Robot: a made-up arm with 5 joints.
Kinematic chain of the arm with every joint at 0, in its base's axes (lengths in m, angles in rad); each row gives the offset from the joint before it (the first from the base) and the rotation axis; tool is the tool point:
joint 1: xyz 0 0 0.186 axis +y
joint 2: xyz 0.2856 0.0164 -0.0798 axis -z
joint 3: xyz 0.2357 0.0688 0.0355 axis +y
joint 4: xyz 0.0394 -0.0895 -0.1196 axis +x
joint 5: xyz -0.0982 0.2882 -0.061 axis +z
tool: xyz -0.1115 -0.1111 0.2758
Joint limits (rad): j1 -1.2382..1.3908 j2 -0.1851..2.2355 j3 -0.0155..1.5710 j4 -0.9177..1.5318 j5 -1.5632..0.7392
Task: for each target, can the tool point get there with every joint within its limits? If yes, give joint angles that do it. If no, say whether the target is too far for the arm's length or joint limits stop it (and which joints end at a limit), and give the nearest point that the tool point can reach.
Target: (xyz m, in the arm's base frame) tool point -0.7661 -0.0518 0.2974
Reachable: no: joint limits stop it (at a limit: joint 1, joint 2, joint 5) | nearest point -0.2947 -0.0968 0.2758 | short by 0.474 m
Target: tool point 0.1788 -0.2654 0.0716
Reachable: yes | joints 1.1503 1.4462 1.0317 1.0808 0.3712
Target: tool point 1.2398 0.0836 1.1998
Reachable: no: too far | nearest point 0.6697 0.0428 0.7337 | short by 0.738 m
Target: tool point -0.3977 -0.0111 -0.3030
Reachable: no: joint limits stop it (at a limit: joint 1, joint 3, joint 4) | nearest point -0.1819 -0.0597 -0.4869 | short by 0.288 m
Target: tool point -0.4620 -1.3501 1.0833
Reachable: no: too far | nearest point -0.0055 -0.5119 0.6584 | short by 1.045 m
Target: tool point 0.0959 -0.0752 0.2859
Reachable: yes | joints 0.1192 2.0251 0.4580 1.0811 0.3432
